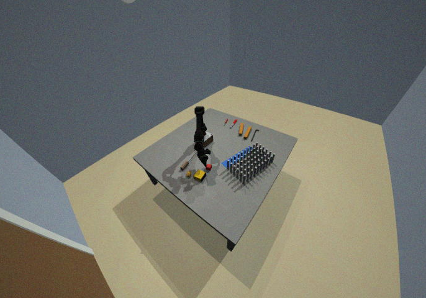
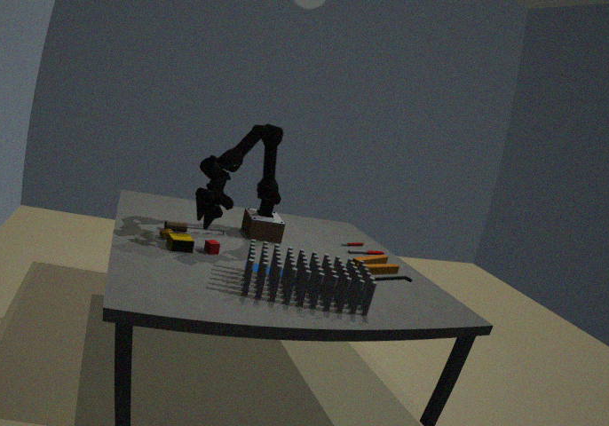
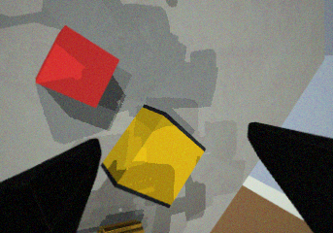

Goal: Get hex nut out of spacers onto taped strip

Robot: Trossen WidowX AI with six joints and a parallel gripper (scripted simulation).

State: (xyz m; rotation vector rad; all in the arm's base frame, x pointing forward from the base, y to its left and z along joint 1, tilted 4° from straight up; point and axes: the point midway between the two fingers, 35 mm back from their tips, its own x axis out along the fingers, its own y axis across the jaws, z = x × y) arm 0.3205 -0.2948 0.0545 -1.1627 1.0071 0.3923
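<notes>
Now: the yellow-handled tool 100 mm behind my gripper tip, 110 mm to the right of it and 80 mm below it. The rest, counted from my gripper tip: red cube (10 mm behind, 50 mm to the left, 80 mm below); yellow block (70 mm to the right, 80 mm below); metal-shafted tool (230 mm behind, 20 mm to the left, 80 mm below).
</notes>
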